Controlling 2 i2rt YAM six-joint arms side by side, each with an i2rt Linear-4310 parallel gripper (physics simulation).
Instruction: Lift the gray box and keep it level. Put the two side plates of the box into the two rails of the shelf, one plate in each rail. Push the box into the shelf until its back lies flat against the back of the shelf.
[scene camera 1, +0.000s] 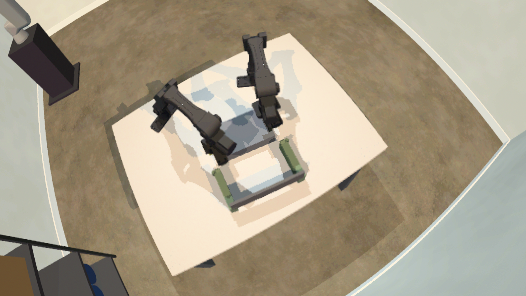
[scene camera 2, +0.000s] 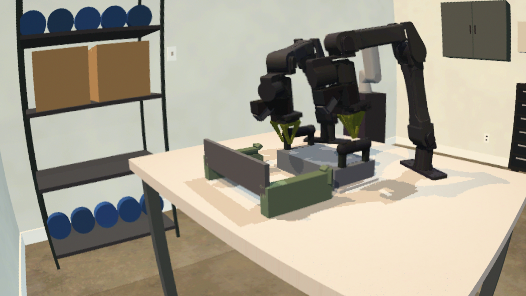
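Seen in the pictures: left gripper, fingertip midpoint: (scene camera 2: 354, 138); right gripper, fingertip midpoint: (scene camera 2: 287, 143); left arm's base at its link origin: (scene camera 2: 422, 170); right arm's base at its link origin: (scene camera 1: 165, 115) (scene camera 2: 327, 141).
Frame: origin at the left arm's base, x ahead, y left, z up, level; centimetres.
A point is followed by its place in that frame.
Observation:
The gray box (scene camera 1: 245, 131) @(x 32.3, y -6.6, z 5.7 cm) (scene camera 2: 325, 159) @(x 34.0, y -4.4, z 5.7 cm) lies low and about level on the table, behind the open side of the shelf. It has a black handle at each end. The shelf has a dark upright back plate (scene camera 1: 268, 190) @(x 61.5, y 0.9, z 10.6 cm) (scene camera 2: 235, 166) @(x 60.4, y 3.8, z 8.5 cm) and two green side rails (scene camera 1: 291, 157) @(x 47.1, y 11.9, z 7.1 cm) (scene camera 2: 298, 193) @(x 47.9, y 14.2, z 4.0 cm). The box is outside the rails. My left gripper (scene camera 2: 354, 137) @(x 28.5, y 3.0, z 13.0 cm) is shut and empty, just above the near handle (scene camera 2: 356, 146) @(x 28.5, y 4.5, z 11.1 cm). My right gripper (scene camera 2: 288, 143) @(x 41.0, y -19.5, z 7.7 cm) is shut on the far handle (scene camera 2: 304, 131) @(x 35.1, y -19.8, z 11.0 cm). In scene camera 1 the arms hide both sets of fingertips and the handles.
The pale table (scene camera 1: 330, 120) @(x 27.2, y 34.3, z 0.0 cm) (scene camera 2: 400, 235) @(x 32.4, y 34.7, z 0.0 cm) carries both arms and the shelf. A black storage rack (scene camera 2: 95, 106) with cartons and blue discs stands at the left in scene camera 2. A dark pedestal (scene camera 1: 45, 62) stands beyond the table at the upper left in scene camera 1.

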